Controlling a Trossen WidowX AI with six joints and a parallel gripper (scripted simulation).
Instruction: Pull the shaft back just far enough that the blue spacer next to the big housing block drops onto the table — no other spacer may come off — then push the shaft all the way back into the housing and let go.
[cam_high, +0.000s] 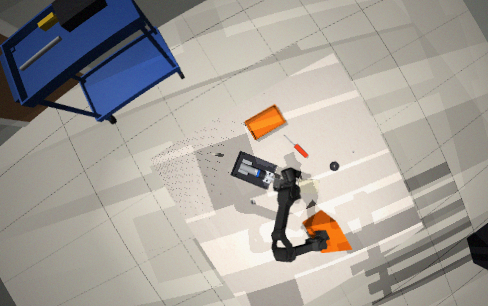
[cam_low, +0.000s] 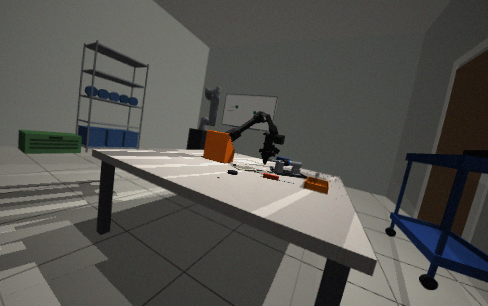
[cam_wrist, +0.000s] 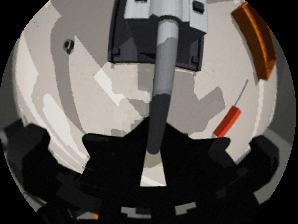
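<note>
The grey shaft is 6 cm ahead of my gripper tip, 5 cm to the left of it and 3 cm above it. Round my gripper tip: orange tray (36 cm ahead, 5 cm to the right, 4 cm below).
</note>
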